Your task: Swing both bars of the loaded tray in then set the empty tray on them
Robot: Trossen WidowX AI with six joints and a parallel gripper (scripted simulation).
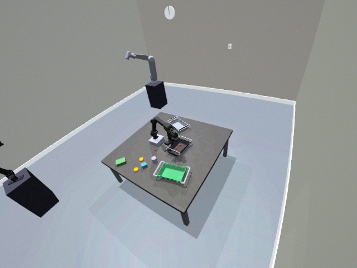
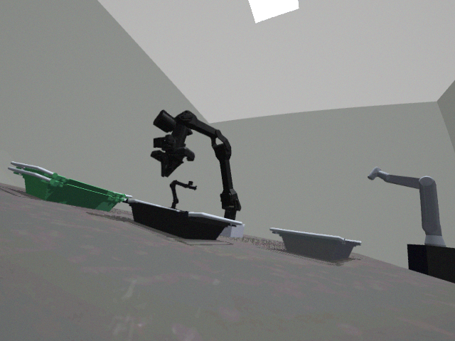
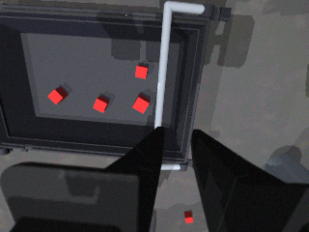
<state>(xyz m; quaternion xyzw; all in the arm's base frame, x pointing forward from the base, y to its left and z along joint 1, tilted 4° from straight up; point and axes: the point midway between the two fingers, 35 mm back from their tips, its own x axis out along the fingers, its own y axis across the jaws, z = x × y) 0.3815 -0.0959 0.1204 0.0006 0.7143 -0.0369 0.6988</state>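
Now: the grey tray 51 cm to the left of my gripper tip, 27 cm behind it and 12 cm below it. Round my gripper tip: red block 27 cm behind, 16 cm below, 5 cm to the right; cyan cube 32 cm to the right, 21 cm behind, 14 cm below; grey cylinder 20 cm to the right, 15 cm behind, 13 cm below.
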